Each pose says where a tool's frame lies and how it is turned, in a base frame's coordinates. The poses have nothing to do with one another.
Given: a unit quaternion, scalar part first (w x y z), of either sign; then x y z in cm.
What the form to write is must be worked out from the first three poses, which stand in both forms.
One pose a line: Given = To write
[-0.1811 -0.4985 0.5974 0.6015 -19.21 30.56 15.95] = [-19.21 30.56 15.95 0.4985 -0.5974 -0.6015 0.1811]
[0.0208 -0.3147 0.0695 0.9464 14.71 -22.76 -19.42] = [14.71 -22.76 -19.42 -0.3147 0.0695 0.9464 0.0208]
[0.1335 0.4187 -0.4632 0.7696 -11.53 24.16 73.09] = [-11.53 24.16 73.09 0.4187 -0.4632 0.7696 0.1335]
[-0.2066 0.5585 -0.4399 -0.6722 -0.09 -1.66 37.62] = [-0.09 -1.66 37.62 -0.5585 0.4399 0.6722 0.2066]
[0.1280 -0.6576 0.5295 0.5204 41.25 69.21 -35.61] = [41.25 69.21 -35.61 -0.6576 0.5295 0.5204 0.1280]
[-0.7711 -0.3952 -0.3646 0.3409 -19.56 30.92 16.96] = [-19.56 30.92 16.96 0.3952 0.3646 -0.3409 0.7711]
